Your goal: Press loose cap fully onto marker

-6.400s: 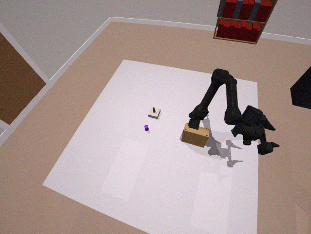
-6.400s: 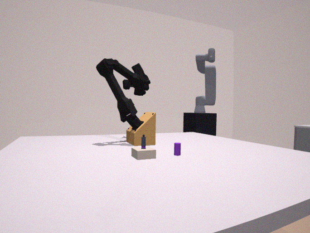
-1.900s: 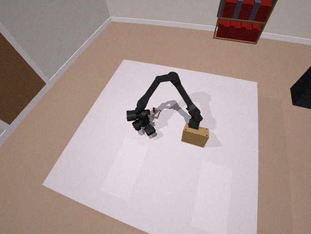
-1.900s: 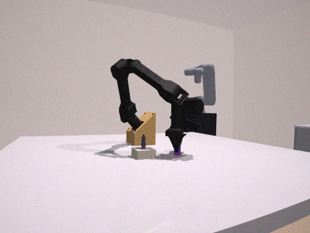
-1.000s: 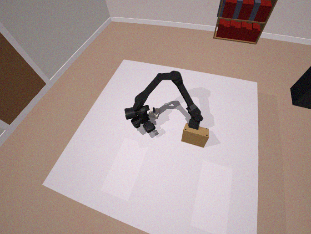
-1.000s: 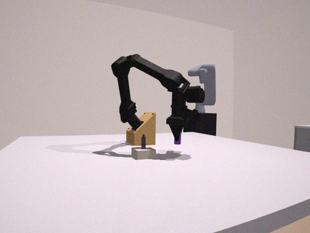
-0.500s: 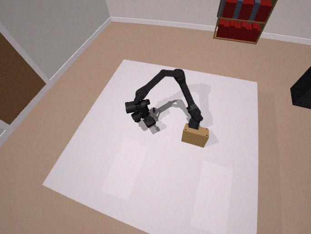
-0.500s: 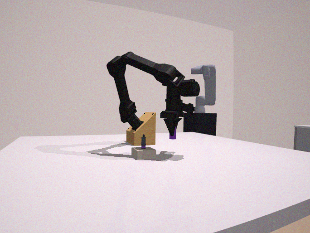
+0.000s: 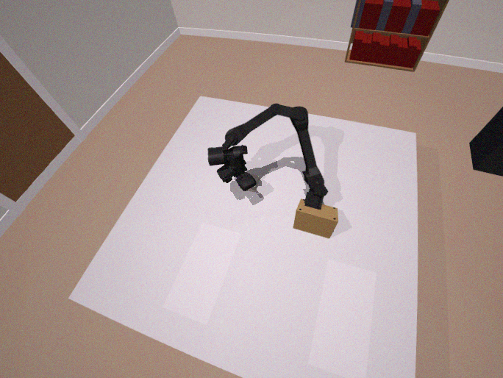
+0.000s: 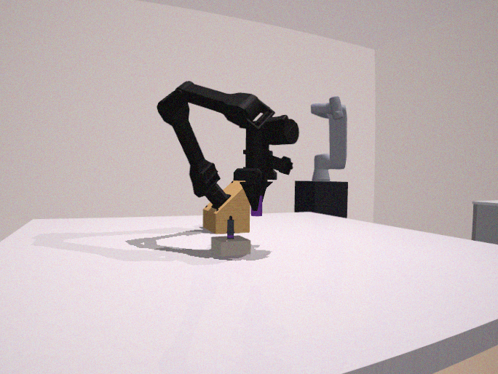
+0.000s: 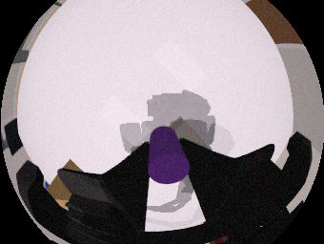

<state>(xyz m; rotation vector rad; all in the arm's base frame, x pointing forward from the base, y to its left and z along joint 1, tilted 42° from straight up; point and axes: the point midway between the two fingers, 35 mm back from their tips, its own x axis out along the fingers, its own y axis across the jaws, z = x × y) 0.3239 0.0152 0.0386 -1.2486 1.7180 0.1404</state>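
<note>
The grey holder block is 9 cm below my gripper tip, 6 cm to the right of it and 1 cm behind it. Also, from my gripper tip: purple cap 1 cm above.
</note>
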